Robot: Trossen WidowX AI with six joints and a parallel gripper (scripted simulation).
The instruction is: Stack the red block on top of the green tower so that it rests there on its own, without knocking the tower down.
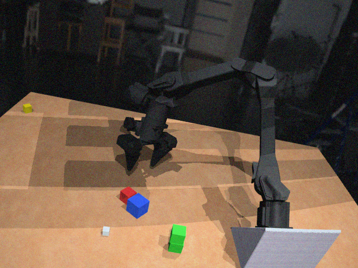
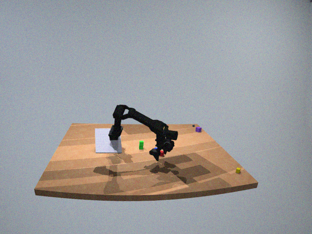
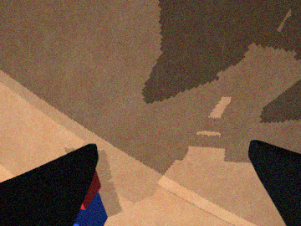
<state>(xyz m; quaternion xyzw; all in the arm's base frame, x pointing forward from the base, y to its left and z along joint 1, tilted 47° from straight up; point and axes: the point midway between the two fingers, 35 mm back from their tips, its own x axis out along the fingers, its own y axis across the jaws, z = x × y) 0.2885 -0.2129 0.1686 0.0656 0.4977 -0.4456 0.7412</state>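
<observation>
The red block lies 30 mm ahead of my gripper tip, 110 mm to the left of it and 20 mm below it. Also, from my gripper tip: blue block (140 mm to the left, 10 mm below); yellow cube (440 mm ahead, 280 mm to the right, 20 mm below); small white cube (70 mm ahead, 230 mm to the left, 20 mm below).
</observation>
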